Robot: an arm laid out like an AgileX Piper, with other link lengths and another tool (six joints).
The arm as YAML. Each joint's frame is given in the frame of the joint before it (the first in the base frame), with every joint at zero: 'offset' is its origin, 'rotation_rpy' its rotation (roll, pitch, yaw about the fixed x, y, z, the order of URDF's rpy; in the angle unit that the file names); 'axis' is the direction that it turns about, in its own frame. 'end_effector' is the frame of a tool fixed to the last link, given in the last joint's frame.
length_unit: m
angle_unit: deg
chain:
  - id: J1
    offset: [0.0, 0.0, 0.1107]
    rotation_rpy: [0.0, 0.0, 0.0]
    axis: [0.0, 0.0, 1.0]
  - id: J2
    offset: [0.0, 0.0, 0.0]
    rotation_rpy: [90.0, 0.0, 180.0]
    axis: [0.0, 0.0, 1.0]
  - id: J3
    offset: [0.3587, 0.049, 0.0]
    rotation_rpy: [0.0, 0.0, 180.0]
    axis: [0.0, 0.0, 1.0]
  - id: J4
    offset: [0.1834, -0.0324, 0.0]
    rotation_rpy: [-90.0, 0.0, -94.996]
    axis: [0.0, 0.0, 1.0]
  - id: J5
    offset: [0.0, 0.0, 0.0]
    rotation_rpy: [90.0, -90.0, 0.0]
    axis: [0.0, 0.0, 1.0]
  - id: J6
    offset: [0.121, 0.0, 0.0]
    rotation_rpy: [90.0, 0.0, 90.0]
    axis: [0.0, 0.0, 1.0]
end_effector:
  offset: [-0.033, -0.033, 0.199]
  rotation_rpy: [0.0, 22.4, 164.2]
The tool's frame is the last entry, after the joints.
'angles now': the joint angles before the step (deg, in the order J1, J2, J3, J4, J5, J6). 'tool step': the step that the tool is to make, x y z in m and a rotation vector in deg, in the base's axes. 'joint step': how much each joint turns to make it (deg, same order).
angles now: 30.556, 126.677, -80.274, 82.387, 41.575, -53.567
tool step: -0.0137, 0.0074, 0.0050, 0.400, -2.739, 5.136
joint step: -0.004, 0.005, -0.004, -0.983, 2.770, -4.376
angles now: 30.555, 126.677, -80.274, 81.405, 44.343, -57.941
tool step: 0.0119, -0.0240, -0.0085, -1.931, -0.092, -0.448
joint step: -2.785, 0.012, -0.015, -3.592, 0.754, 1.052
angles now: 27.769, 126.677, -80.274, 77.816, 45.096, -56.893
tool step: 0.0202, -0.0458, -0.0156, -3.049, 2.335, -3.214
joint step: -4.920, -0.005, -0.003, -5.656, 0.999, 4.585
